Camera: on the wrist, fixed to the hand. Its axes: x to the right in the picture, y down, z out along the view.
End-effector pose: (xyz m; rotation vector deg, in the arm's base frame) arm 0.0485 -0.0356 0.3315 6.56 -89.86 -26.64
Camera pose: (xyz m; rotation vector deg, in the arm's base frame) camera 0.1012 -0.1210 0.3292 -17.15 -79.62 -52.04
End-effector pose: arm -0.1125 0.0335 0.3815 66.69 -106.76 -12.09
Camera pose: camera -0.0203 -0.0017 0.3998 45.39 -93.94 -40.32
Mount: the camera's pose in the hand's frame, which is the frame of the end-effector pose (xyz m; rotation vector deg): 0.0247 -0.0673 -0.0702 -32.29 -0.34 -1.45
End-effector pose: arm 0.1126 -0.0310 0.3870 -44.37 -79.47 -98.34
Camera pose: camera 0.0431 -0.0977 0.3588 -60.91 -52.44 -123.58
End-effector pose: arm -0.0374 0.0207 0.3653 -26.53 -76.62 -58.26
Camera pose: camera -0.0540 -0.0777 0.3548 -49.85 -60.13 -81.16
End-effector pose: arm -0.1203 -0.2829 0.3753 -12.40 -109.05 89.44
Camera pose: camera -0.0805 -0.2316 0.4518 -24.37 -131.89 55.84
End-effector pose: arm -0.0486 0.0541 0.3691 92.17 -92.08 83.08
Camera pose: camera -0.0179 0.1192 0.4390 74.13 -102.12 49.43
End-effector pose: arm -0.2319 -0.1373 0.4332 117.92 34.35 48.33
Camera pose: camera -0.2752 -0.0481 0.4178 88.02 19.00 50.00
